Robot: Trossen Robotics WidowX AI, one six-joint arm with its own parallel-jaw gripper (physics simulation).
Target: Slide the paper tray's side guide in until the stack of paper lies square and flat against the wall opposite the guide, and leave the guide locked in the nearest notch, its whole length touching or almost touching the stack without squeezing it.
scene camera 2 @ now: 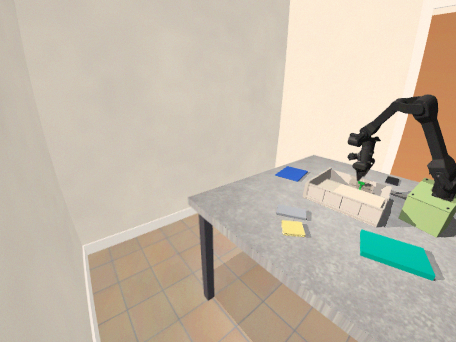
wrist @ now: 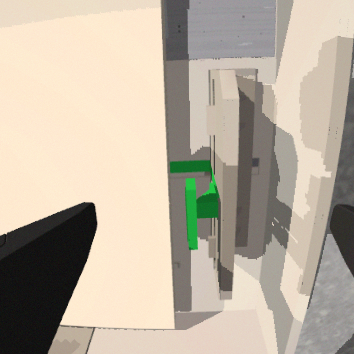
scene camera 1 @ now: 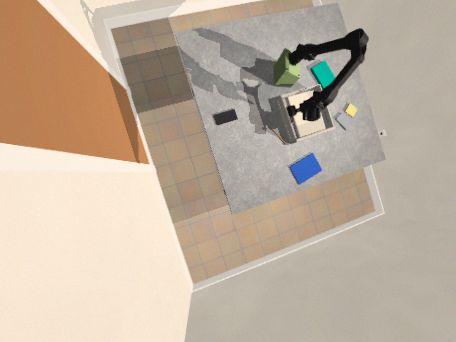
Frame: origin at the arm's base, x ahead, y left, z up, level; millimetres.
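Seen in the pictures: gripper, fingertip midpoint: (scene camera 2: pixel 360 178) (wrist: pixel 215 215); arm's base at its link origin: (scene camera 2: pixel 443 193) (scene camera 1: pixel 292 59).
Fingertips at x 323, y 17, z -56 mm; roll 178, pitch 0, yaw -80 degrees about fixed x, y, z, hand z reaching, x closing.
Observation:
Offsets run from my fingertips to a thing's middle. "*": to the spot under its first point.
The beige tray @(dx -4, dy +106, dz -46 mm) (scene camera 1: pixel 316 135) (scene camera 2: pixel 330 200) holds a cream paper stack @(dx -12, dy +127, dz -64 mm) (scene camera 2: pixel 350 190) (wrist: pixel 90 125). The side guide @(dx -10, dy -1, dz -50 mm) (wrist: pixel 227 130) is an upright beige panel in the wrist view, with a strip of tray floor between it and the stack's near edge. A green latch piece @(* dx -14, dy -1, dz -33 mm) (scene camera 2: pixel 361 185) (wrist: pixel 191 212) stands on the guide's stack side. My gripper (scene camera 2: pixel 360 176) (wrist: pixel 215 215) is open and empty, pointing down over the guide. In the wrist view its left finger shows over the stack and its right finger over the tray's outer side. The stack's contact with the opposite wall is hidden.
A blue pad @(dx +380, dy +98, dz -90 mm) (scene camera 1: pixel 305 168) (scene camera 2: pixel 291 173), teal slab @(dx -298, dy +322, dz -85 mm) (scene camera 1: pixel 323 74) (scene camera 2: pixel 396 253), yellow pad @(dx -32, dy +522, dz -89 mm) (scene camera 1: pixel 351 110) (scene camera 2: pixel 293 228), grey block @(dx +50, dy +446, dz -89 mm) (scene camera 1: pixel 343 120) (scene camera 2: pixel 292 212) and black block @(dx -26, dy -454, dz -90 mm) (scene camera 1: pixel 225 117) (scene camera 2: pixel 392 180) lie around the tray. The arm's green base (scene camera 1: pixel 287 71) (scene camera 2: pixel 426 207) stands beside it.

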